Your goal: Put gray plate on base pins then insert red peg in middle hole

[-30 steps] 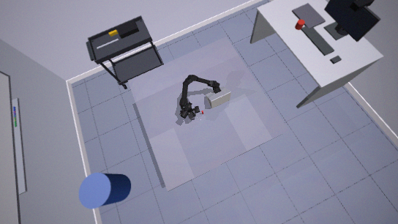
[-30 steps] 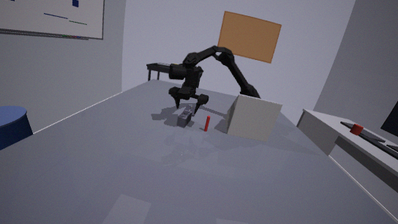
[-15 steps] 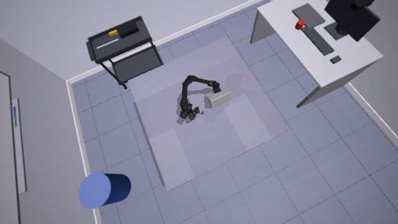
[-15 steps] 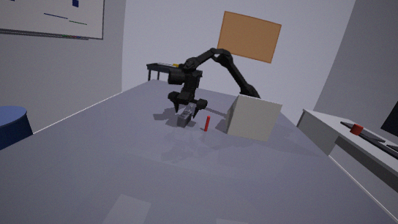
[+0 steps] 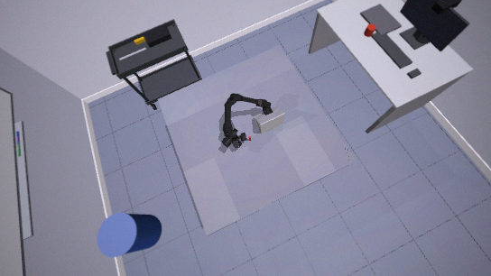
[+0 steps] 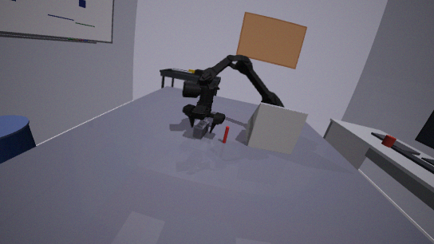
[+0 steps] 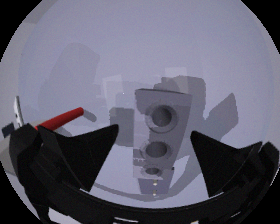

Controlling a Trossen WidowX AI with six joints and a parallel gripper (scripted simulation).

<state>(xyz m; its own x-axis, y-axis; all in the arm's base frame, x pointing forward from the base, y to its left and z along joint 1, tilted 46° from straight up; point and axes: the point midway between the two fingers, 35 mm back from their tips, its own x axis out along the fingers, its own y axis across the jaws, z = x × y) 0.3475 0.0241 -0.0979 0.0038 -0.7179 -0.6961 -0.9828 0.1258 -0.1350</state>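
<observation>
Right now the gray plate is 20 mm above my gripper tip. Round my gripper tip: red peg 120 mm behind, 30 mm to the left, 20 mm above.
</observation>
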